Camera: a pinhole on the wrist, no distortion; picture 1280 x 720 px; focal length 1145.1 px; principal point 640.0 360.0 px. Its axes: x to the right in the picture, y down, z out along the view. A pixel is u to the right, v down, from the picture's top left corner.
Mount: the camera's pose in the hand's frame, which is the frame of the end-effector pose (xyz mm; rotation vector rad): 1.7 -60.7 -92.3 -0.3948 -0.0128 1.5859
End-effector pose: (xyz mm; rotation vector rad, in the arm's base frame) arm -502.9 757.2 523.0 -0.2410 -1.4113 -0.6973
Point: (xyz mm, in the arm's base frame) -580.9 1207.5 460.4
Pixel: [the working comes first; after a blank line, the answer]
In the camera's frame: 247.3 70.4 500.2

1206 521
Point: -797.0 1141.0 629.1
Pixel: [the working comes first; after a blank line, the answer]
In the camera's frame: 75.3 -137.9 581.6

788 89
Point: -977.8 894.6 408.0
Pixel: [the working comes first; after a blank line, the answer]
In the camera's frame: -258.5 23.2 511.3

61 412
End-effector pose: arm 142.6 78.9 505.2 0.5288 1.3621 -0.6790
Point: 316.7 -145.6 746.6
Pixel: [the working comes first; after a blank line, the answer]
In the camera's frame: -82.1 89.3 435.5

424 595
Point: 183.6 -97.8 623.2
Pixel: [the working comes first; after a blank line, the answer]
In the camera's frame: -101.3 26.3 259.7

193 476
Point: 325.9 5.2 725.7
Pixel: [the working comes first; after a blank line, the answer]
In the camera's frame: 52.6 106.2 366.0

805 692
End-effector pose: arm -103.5 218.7 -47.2 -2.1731 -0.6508 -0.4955
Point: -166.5 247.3 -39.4
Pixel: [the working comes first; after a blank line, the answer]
In the camera's frame: -21.8 12.3 106.1

405 493
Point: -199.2 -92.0 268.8
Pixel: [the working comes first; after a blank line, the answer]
In the camera's frame: 76.3 84.5 -337.0

behind the camera
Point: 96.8 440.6 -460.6
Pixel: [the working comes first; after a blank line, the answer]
In the camera's frame: 159.4 -150.9 580.1

955 62
